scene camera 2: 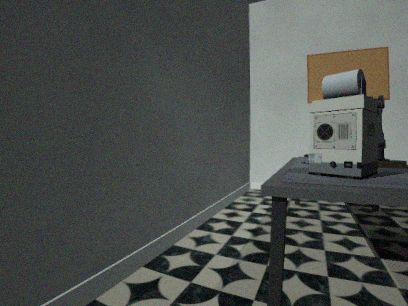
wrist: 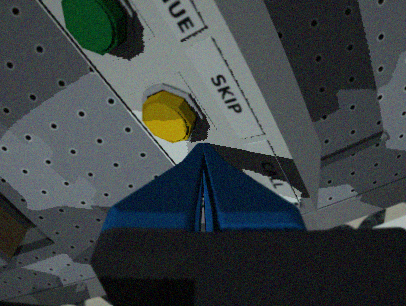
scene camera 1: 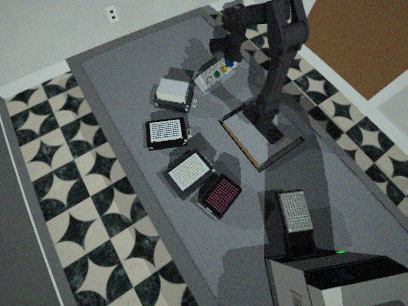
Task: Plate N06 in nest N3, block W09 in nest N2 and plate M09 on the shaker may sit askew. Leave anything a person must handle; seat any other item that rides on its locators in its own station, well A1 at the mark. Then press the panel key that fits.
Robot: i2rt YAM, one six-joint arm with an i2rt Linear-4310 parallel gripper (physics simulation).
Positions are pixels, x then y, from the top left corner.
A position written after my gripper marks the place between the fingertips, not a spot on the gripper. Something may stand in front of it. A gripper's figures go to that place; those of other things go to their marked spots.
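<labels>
There's a button panel [wrist: 232, 70] 10 cm from the lens, and my gripper [wrist: 203, 153] is 13 cm from the lens.
</labels>
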